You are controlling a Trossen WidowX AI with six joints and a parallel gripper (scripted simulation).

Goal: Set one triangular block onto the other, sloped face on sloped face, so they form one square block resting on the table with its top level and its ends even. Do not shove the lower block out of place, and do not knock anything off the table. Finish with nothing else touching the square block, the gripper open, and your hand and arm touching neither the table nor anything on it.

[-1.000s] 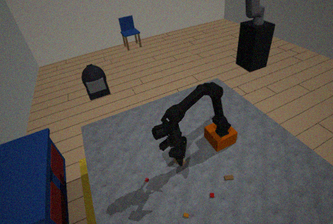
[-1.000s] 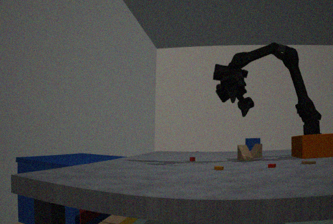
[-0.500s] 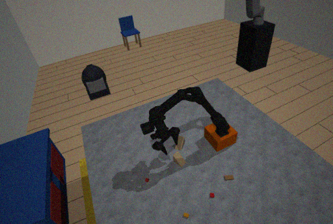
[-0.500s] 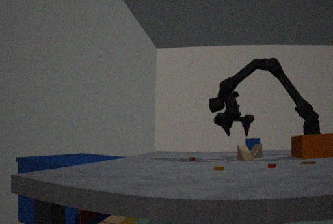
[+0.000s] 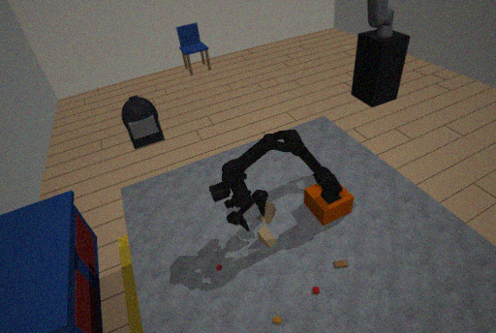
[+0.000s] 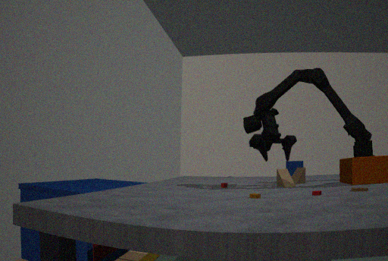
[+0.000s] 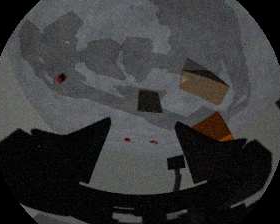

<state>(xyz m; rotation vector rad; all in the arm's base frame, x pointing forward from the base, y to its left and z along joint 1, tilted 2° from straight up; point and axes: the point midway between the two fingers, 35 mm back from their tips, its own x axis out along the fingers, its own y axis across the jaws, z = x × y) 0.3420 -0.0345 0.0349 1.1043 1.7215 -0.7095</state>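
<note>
Right now my gripper tip is 2 cm past the tan triangular block, 2 cm to the right of it and 8 cm above it. Also, from my gripper tip: yellow piece (8 cm ahead, 33 cm to the left, 9 cm below).
</note>
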